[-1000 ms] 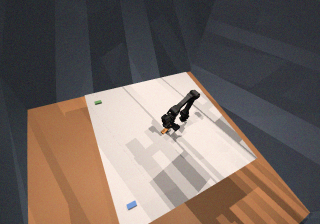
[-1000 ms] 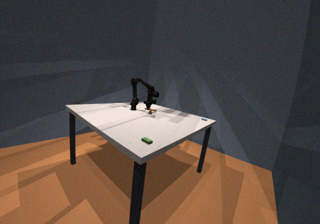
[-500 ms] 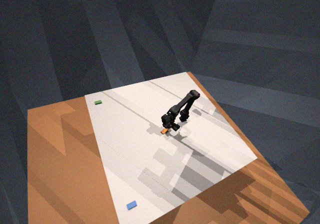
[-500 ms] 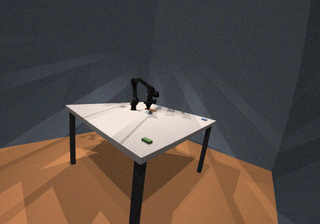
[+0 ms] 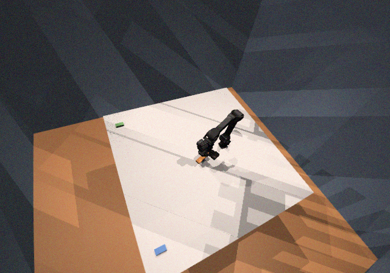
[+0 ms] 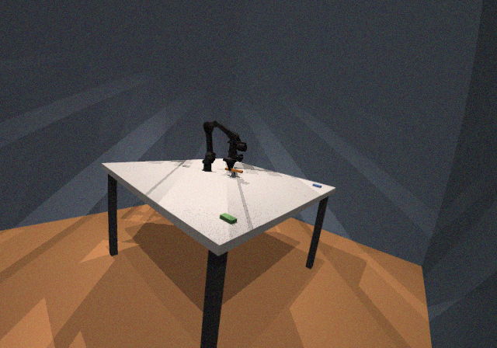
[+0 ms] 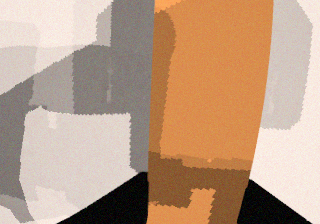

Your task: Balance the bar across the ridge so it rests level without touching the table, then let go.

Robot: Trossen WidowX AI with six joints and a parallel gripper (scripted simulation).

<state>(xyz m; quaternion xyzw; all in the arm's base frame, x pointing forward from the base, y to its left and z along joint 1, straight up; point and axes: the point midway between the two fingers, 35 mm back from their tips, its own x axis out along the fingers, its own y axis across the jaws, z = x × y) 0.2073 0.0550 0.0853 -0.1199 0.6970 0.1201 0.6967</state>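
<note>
Now: the orange bar 3 cm ahead of my gripper tip and 1 cm to the left of it. From my gripper tip the other things lie so: blue block: 53 cm ahead, 44 cm to the left, 4 cm below; then green block: 53 cm ahead, 56 cm to the right, 4 cm below.
</note>
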